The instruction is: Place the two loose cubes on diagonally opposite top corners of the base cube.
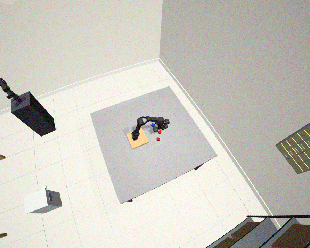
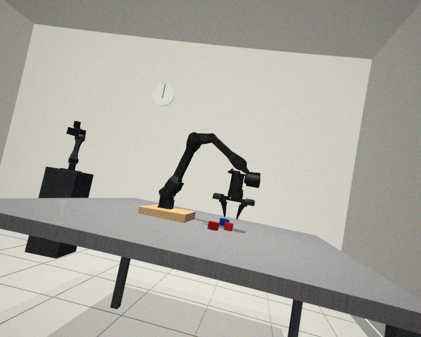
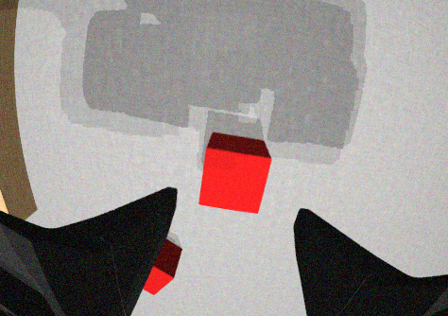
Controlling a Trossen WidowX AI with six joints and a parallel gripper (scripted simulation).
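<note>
Right now the blue cube is 3 cm behind my gripper tip, 13 cm to the left of it and 4 cm below it.
</note>
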